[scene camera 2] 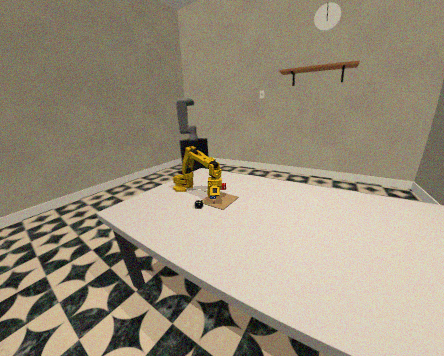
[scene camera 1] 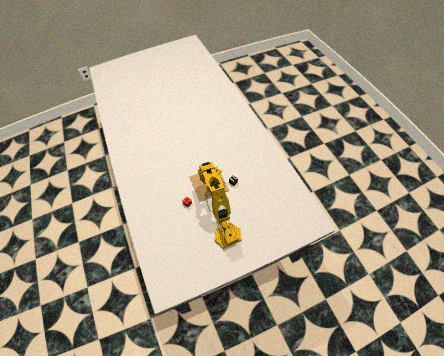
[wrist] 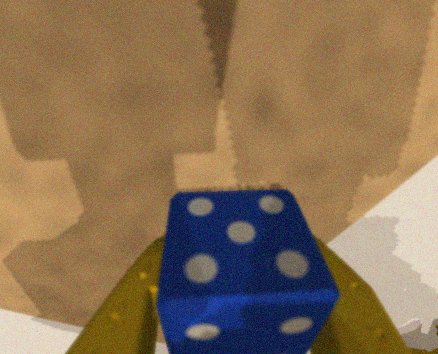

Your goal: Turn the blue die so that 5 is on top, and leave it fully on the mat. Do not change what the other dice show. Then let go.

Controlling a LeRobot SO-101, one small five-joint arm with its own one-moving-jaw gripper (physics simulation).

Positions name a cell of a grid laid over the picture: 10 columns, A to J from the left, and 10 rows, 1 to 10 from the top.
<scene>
In view: a tan mat (wrist: C4) and a blue die (wrist: F8).
</scene>
